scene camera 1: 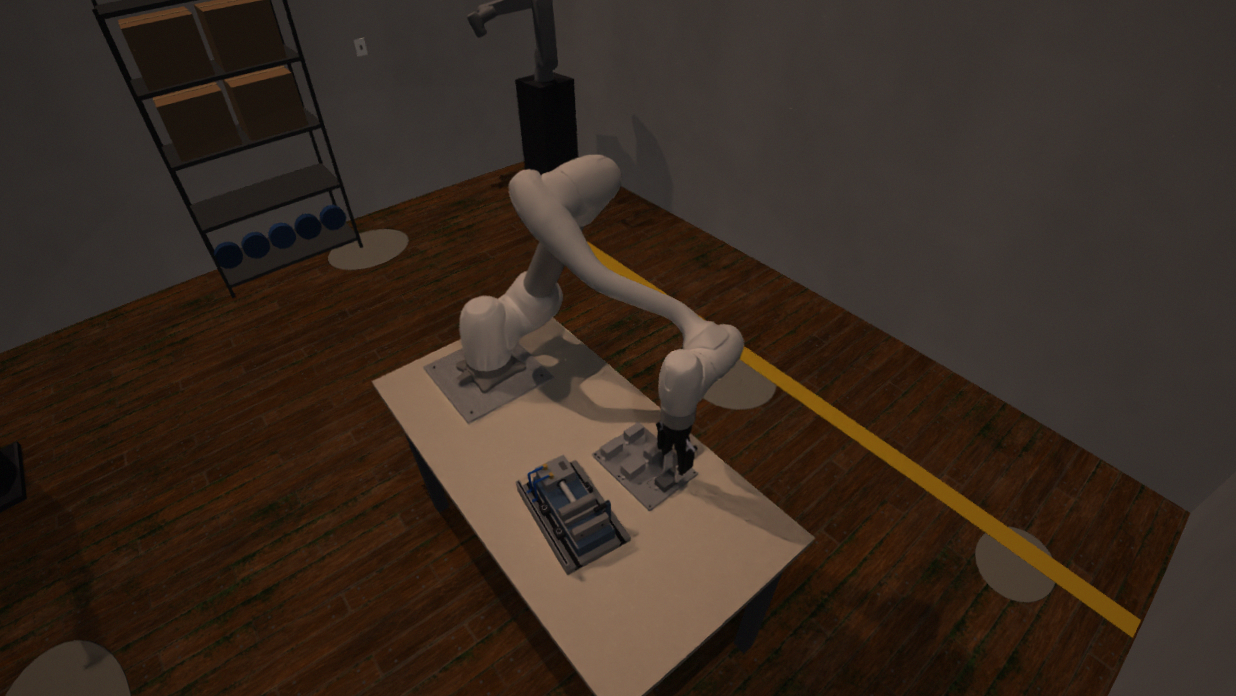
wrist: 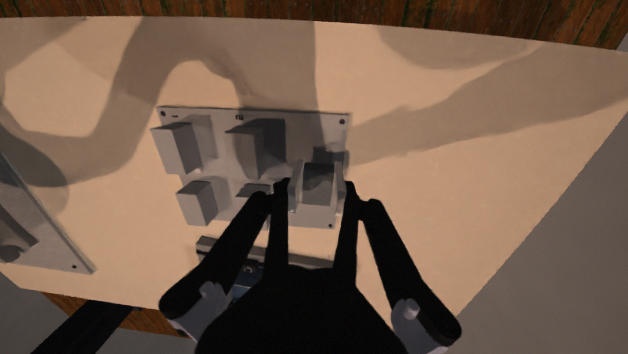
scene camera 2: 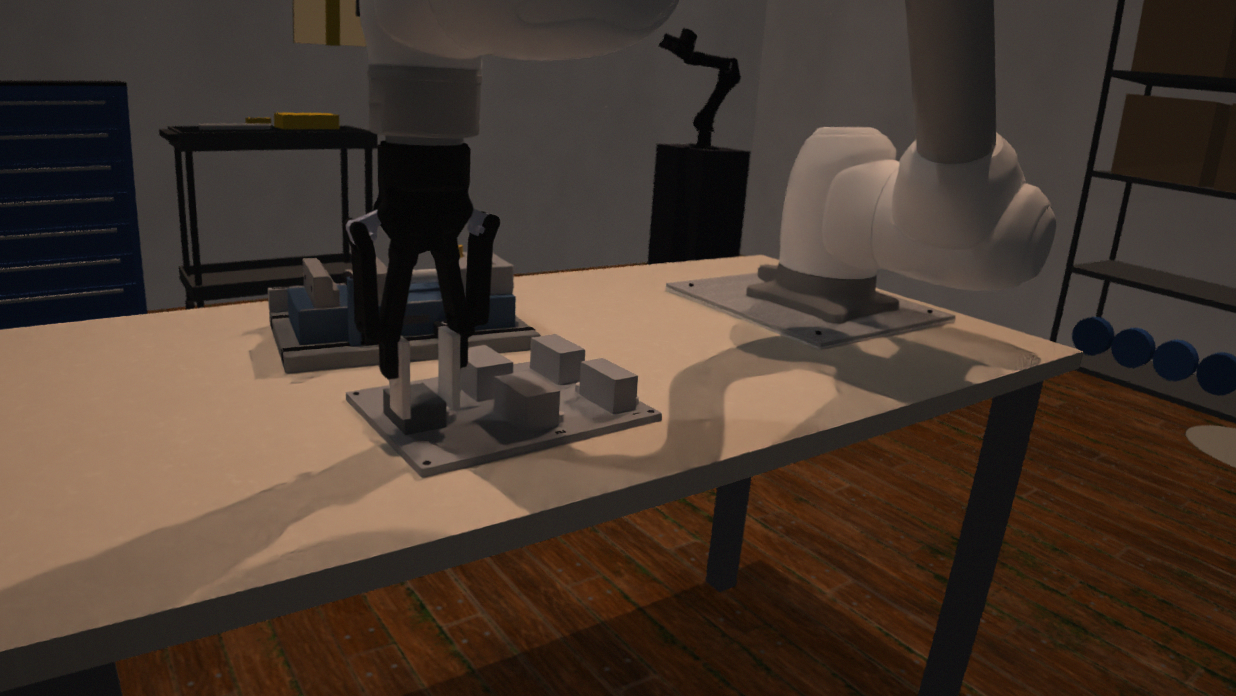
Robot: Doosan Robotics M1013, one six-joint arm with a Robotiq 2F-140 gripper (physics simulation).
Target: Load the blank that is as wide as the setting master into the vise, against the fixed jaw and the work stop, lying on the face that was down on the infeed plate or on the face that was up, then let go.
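Places are measured from the arm's base along level axes (x ahead, y left, z up), in metres.
Pixels of known places: gripper, between the fingertips: (scene camera 1: 673, 474) (wrist: 318, 170) (scene camera 2: 425, 408); arm's base, origin of its link: (scene camera 1: 491, 367) (scene camera 2: 822, 301).
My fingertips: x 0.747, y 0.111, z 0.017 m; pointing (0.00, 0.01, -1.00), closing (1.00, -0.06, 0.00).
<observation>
Ahead of a thing's pixels: the offset from my fingertips to its top centre.
My gripper (scene camera 1: 674, 467) (scene camera 2: 426, 382) (wrist: 318, 170) points down and is shut on the dark block {0.002 m back, 0.026 m right, 0.003 m up} (scene camera 1: 665, 481) (scene camera 2: 419, 413) (wrist: 318, 181), by its colour the setting master. One pale pad is on each side of it, and the block sits low at the infeed plate {0.095 m back, 0.021 m right, 0.021 m down} (scene camera 1: 650, 500) (scene camera 2: 467, 452) (wrist: 312, 220). Several lighter grey blanks stand on the plate, among them a large one {0.094 m back, 0.023 m left, 0.014 m up} (scene camera 2: 527, 402) (wrist: 246, 150) and a corner one {0.188 m back, 0.030 m left, 0.014 m up} (scene camera 2: 608, 385) (wrist: 175, 148). The vise {0.112 m back, 0.284 m right, 0.069 m up} (scene camera 1: 594, 538) (scene camera 2: 313, 315) stands beside the plate, with no block visible between its jaws; the arm partly hides it in the wrist view.
The vise has a raised housing with blue and yellow fittings at one end. The arm's base plate (scene camera 1: 471, 408) (scene camera 2: 819, 333) is bolted at the table's far end. A black cart (scene camera 2: 268, 136), a blue drawer cabinet (scene camera 2: 64, 207) and a shelf rack stand away from the table.
</observation>
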